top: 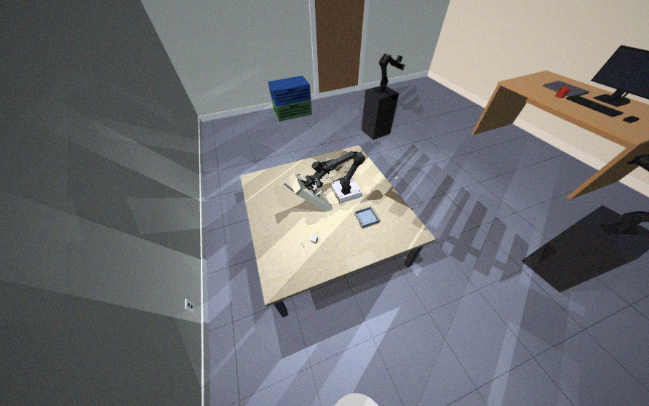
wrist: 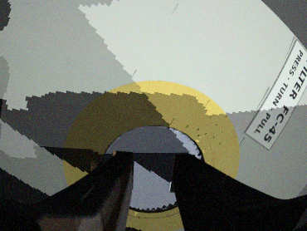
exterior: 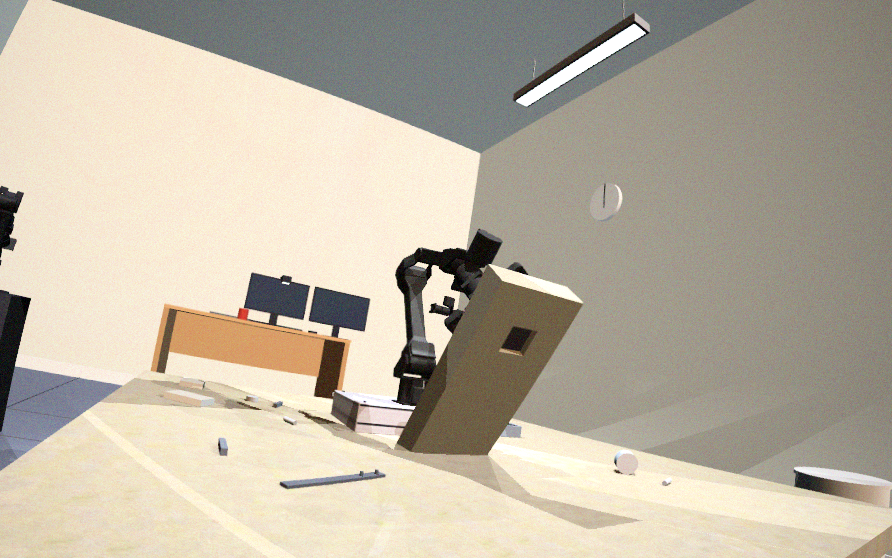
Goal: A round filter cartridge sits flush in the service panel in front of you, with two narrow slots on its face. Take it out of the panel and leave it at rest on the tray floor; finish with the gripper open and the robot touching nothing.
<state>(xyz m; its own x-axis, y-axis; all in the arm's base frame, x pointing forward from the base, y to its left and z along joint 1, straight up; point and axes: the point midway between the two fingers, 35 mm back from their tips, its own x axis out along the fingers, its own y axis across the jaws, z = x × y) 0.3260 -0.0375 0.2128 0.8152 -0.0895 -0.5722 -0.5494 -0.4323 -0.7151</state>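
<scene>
My gripper tip is 1 cm short of the round filter cartridge. Round my gripper tip: service panel 8 cm below, 4 cm behind; blue-floored tray 38 cm behind, 33 cm to the left, 25 cm below.
</scene>
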